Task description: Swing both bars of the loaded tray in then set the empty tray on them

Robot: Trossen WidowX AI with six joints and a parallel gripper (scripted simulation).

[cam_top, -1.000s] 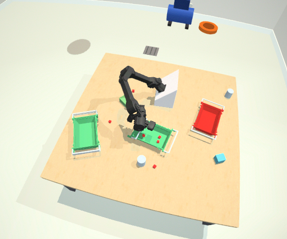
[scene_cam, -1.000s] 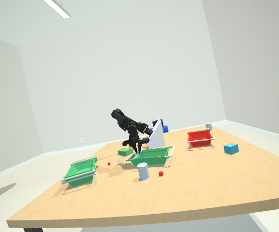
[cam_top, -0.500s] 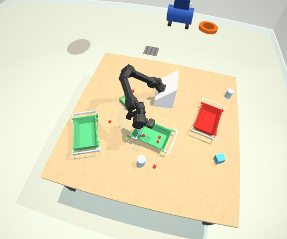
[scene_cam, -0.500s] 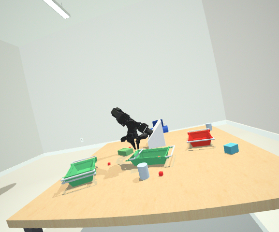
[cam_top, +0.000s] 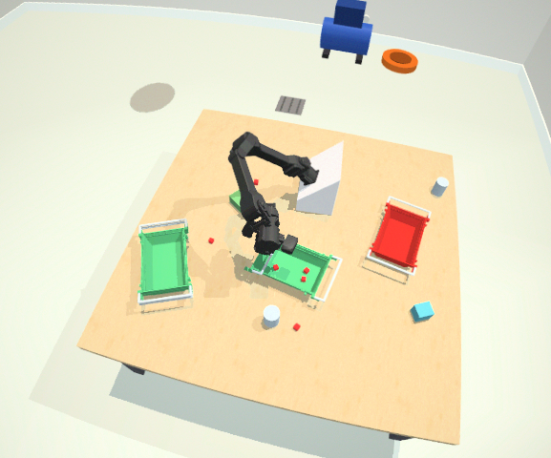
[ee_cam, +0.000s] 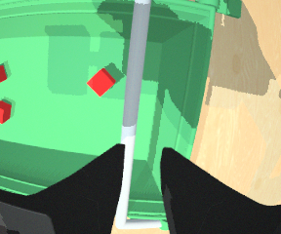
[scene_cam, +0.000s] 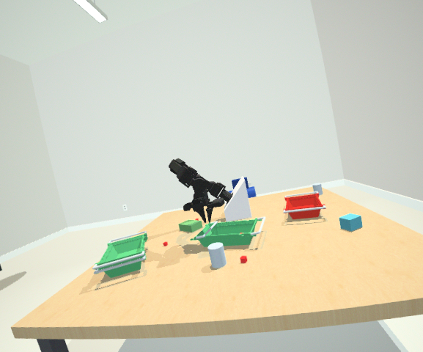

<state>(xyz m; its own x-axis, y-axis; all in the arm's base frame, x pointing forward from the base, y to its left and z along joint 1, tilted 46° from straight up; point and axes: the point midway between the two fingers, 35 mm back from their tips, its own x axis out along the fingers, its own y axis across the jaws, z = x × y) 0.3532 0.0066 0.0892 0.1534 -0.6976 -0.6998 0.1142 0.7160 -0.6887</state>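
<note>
Now: gripper tip 250 mm past the red tray, 450 mm to the right of it and 50 mm above it. From my gripper tip the other things lie so: cyan cube: 30 mm ahead, 580 mm to the left, 70 mm below; flat green block: 220 mm behind, 180 mm to the right, 70 mm below.
</note>
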